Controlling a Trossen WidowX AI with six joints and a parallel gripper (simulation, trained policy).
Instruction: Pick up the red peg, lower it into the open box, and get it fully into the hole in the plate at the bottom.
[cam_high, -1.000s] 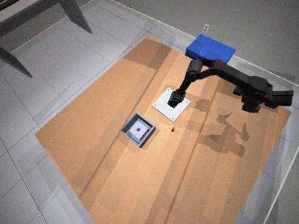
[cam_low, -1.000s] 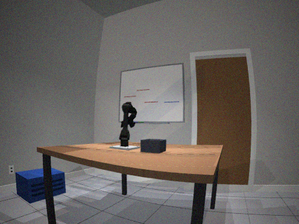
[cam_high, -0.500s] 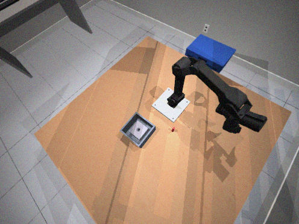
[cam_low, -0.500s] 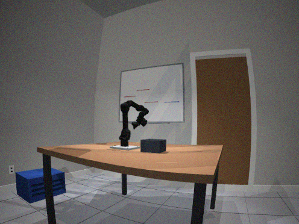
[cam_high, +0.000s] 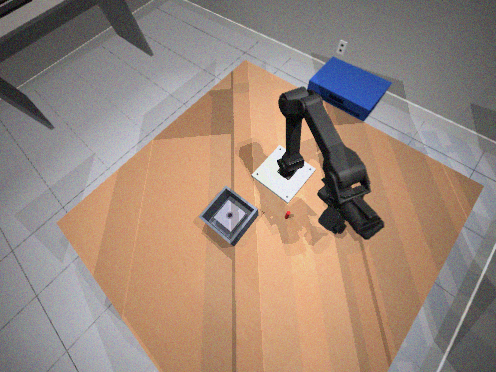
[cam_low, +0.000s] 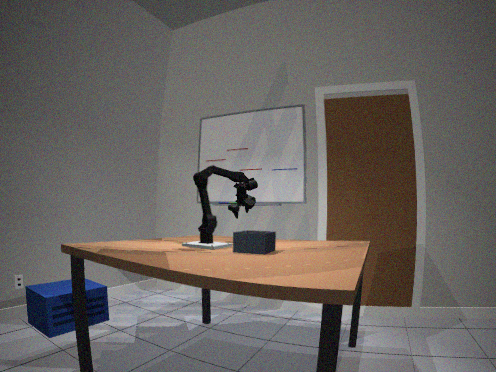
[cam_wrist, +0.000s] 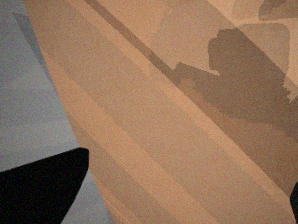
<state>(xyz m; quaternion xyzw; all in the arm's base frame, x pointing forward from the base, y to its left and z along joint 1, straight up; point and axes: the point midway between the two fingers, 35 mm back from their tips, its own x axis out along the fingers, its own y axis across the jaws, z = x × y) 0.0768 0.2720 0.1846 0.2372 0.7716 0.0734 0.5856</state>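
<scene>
My gripper tip is 16 cm to the left of the red peg, 13 cm above it and 9 cm short of it. Round my gripper tip: grey box (33 cm to the right, 24 cm ahead, 14 cm below); then pale plate (33 cm to the right, 24 cm ahead, 13 cm below).
</scene>
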